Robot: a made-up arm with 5 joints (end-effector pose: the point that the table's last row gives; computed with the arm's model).
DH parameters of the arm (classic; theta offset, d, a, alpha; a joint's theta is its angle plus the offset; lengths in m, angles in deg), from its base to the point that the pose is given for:
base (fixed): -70.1 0 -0.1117 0
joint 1: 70.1 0.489 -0.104 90
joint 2: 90 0.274 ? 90
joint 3: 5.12 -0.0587 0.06 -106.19
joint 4: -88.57 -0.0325 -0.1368 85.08
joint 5: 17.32 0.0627 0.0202 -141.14
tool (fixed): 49.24 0.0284 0 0
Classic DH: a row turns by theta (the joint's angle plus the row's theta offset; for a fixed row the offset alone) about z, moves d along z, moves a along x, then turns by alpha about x.
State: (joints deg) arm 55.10 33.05 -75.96 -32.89 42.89
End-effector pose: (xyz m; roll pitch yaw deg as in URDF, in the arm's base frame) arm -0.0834 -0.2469 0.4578 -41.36 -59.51 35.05
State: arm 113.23 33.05 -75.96 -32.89 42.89
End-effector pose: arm 0.2369 -0.1193 0.4578 -41.36 -59.51 93.18
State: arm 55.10 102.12 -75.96 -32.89 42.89
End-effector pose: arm 0.0108 -0.1120 0.2811 109.53 -48.85 -109.57
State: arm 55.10 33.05 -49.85 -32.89 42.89
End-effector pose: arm -0.0918 -0.2737 0.4988 -7.59 -49.29 21.64
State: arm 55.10 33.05 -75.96 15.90 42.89
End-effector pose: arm 0.0299 -0.2861 0.4372 -116.25 -55.50 131.66
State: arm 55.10 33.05 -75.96 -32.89 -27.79
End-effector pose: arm -0.0568 -0.2318 0.4635 -24.74 -4.15 69.04
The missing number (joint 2, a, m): 0.095
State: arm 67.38 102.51 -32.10 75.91 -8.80
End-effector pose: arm 0.1888 -0.1283 0.4373 -174.10 11.59 -176.82
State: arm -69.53 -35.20 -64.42 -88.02 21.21
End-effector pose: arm -0.1642 0.1481 0.6938 -71.26 38.30 -144.26
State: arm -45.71 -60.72 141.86 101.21 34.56
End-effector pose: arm -0.1821 -0.0676 0.5525 21.46 -17.52 163.90
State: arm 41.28 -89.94 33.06 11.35 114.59
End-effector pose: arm 0.1169 -0.0410 0.6853 -60.60 -20.30 -52.07
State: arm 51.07 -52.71 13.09 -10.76 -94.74
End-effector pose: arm 0.0780 -0.0903 0.7112 104.04 -32.36 104.81
